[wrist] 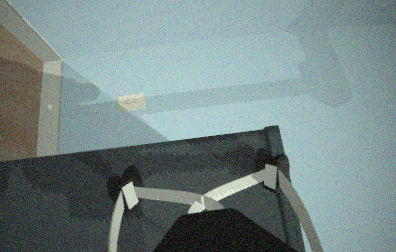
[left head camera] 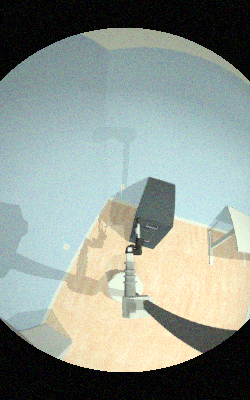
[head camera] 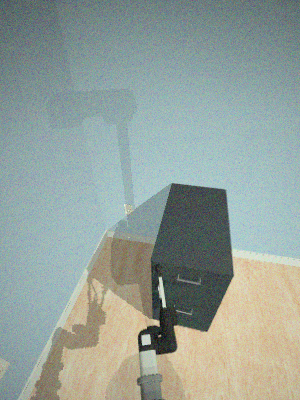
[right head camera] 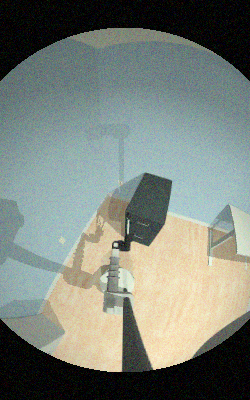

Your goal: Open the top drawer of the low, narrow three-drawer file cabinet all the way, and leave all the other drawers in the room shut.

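Places are measured from the robot's base along level axes (x back, y right, z up), in centimetres.
Where they show: gripper, fingertip midpoint: (wrist: 198, 172) (left head camera: 136, 221) (head camera: 158, 272) (right head camera: 128, 217).
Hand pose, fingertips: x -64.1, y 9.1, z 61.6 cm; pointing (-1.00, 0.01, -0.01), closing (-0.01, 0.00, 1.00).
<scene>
Things, the pixels of their centre, and the offset from my fingertips. "spot": a spot on its surface instead. Level surfaces: height alone.
- top handle, surface spot: (head camera: 190, 283) spot: dx +5.3, dy +15.6, dz -4.5 cm
- second handle, surface spot: (head camera: 184, 312) spot: dx +8.1, dy +14.3, dz -31.8 cm
- wall outlet, body centre: (wrist: 131, 102) (head camera: 128, 209) dx -78.2, dy -14.3, dz -24.4 cm
- white table, surface height: dz +7.6 cm
The low dark file cabinet (head camera: 196, 225) (left head camera: 159, 202) (right head camera: 151, 200) (wrist: 65, 195) stands near the wall corner. Its visible drawer fronts look flush. The top handle (head camera: 190, 283) is a thin metal pull on the front, with a second handle (head camera: 184, 312) below. My gripper (head camera: 159, 270) (wrist: 198, 172) is open, its fingertips spread apart in the wrist view. They are at the upper left of the cabinet front in the head view, left of the top handle and at about the height of the top drawer. The top handle does not show in the wrist view. Whether the fingertips touch the front is unclear.
The blue wall (head camera: 225, 125) (wrist: 350, 150) rises behind the cabinet, and another wall meets it at the left. A wall outlet (head camera: 129, 209) (wrist: 131, 101) is left of the cabinet. A white table (left head camera: 240, 230) (right head camera: 241, 232) stands at the right. A grey boxy object (left head camera: 45, 341) is at the lower left.
</scene>
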